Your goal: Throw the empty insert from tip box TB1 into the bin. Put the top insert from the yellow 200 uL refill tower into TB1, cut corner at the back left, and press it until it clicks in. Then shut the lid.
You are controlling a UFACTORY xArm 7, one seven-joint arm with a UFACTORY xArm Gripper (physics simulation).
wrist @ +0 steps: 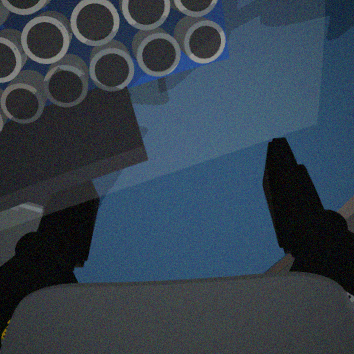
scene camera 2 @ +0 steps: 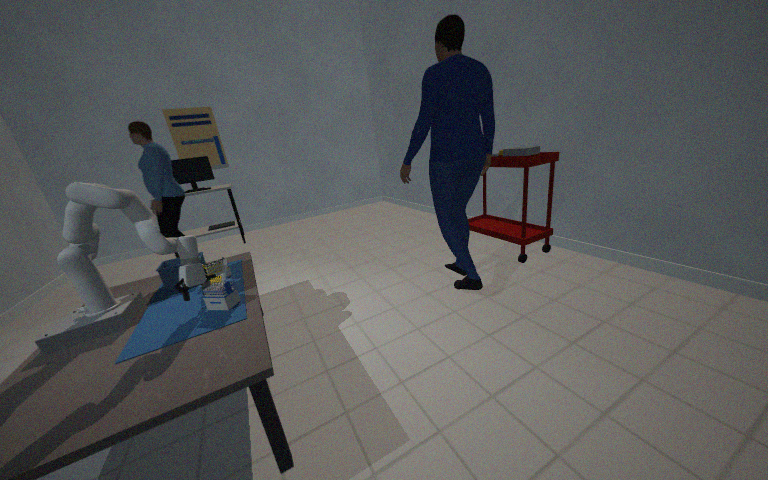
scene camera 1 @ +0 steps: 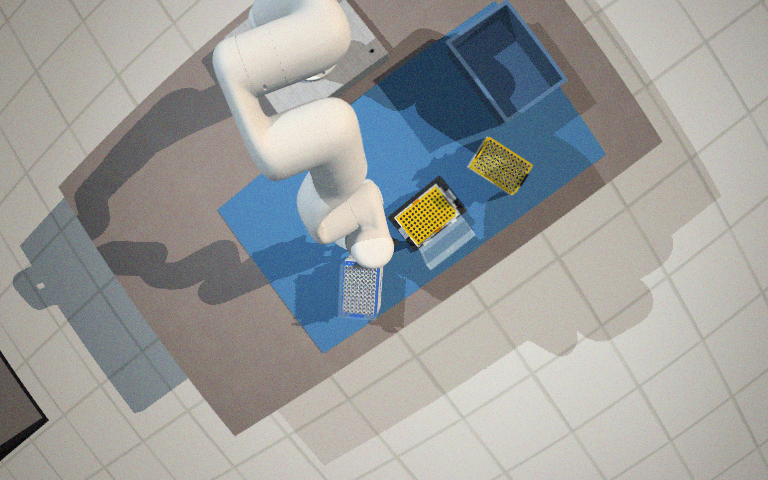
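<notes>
TB1 (scene camera 1: 443, 182) stands mid-mat in scene camera 1, its clear lid (scene camera 1: 450, 243) folded open toward the front edge. A yellow insert (scene camera 1: 425, 216) with dark, empty-looking holes sits in it. The yellow refill tower (scene camera 1: 501, 165), with pale tips in its top insert, stands to its right. The blue bin (scene camera 1: 476, 82) is at the upper right. My gripper (scene camera 2: 198, 285) (wrist: 175, 169) is wide open with nothing between its fingers, over the mat beside the blue tip rack. A clear sheet overlaps the left fingertip in the wrist view. The arm hides the gripper in scene camera 1.
A blue tip rack (scene camera 1: 360, 289) (scene camera 2: 220, 300) (wrist: 115, 47) with pale tips and clear sides stands close to the gripper. The blue mat (scene camera 1: 390, 135) lies on the brown table (scene camera 1: 186, 141). Two people (scene camera 2: 459, 113) (scene camera 2: 158, 169) and a red cart (scene camera 2: 525, 203) are beyond the table.
</notes>
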